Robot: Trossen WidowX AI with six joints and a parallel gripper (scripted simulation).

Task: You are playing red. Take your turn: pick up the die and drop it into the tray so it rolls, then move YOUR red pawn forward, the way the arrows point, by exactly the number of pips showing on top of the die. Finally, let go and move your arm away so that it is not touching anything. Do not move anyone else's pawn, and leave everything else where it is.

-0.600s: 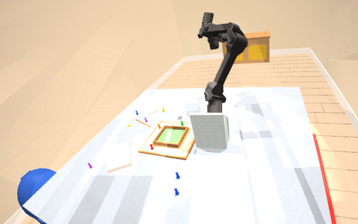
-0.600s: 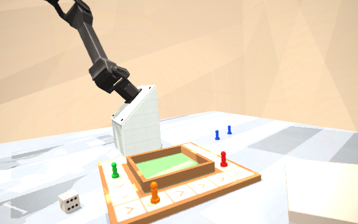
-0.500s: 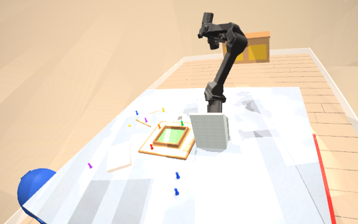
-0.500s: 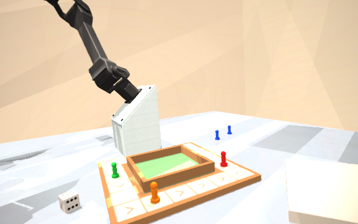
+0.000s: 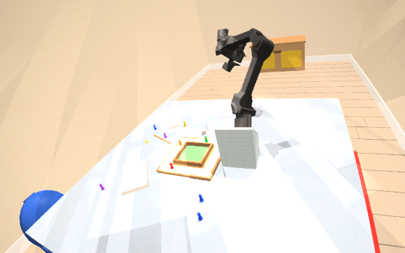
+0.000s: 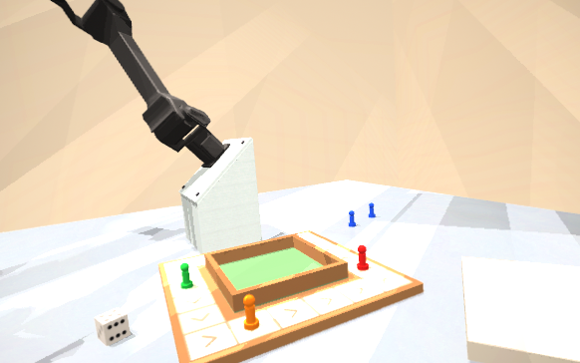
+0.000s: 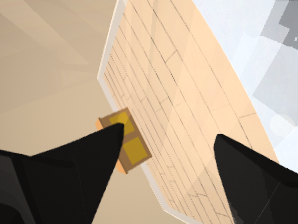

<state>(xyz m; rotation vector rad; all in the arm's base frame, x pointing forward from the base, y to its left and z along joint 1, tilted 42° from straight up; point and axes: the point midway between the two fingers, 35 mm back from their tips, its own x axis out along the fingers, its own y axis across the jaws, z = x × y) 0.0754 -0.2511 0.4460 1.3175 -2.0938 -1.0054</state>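
My gripper tip is now 22 cm short of the white die, 28 cm to the right of it and 31 cm above it. Also, from my gripper tip: green pawn (18 cm ahead, 37 cm to the left, 29 cm below); red pawn (29 cm ahead, 59 cm to the left, 29 cm below); orange pawn (32 cm ahead, 40 cm to the left, 29 cm below).
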